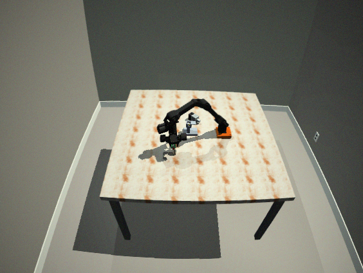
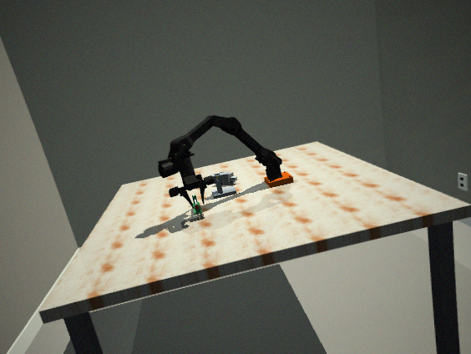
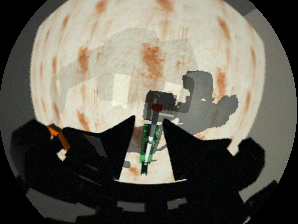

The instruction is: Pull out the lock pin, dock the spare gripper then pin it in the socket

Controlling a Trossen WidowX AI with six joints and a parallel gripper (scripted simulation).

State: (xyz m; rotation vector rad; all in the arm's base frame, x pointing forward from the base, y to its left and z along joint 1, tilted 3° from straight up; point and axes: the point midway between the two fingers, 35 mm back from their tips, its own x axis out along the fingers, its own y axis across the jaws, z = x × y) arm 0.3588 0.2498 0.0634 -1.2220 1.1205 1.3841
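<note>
The green holder lies 100 mm to the right of my gripper tip, 20 mm below it and 20 mm ahead of it. The rest, counted from my gripper tip: spare gripper: 380 mm to the right, 130 mm behind, 20 mm below; then grey mount: 230 mm to the right, 100 mm behind, 10 mm above.
</note>
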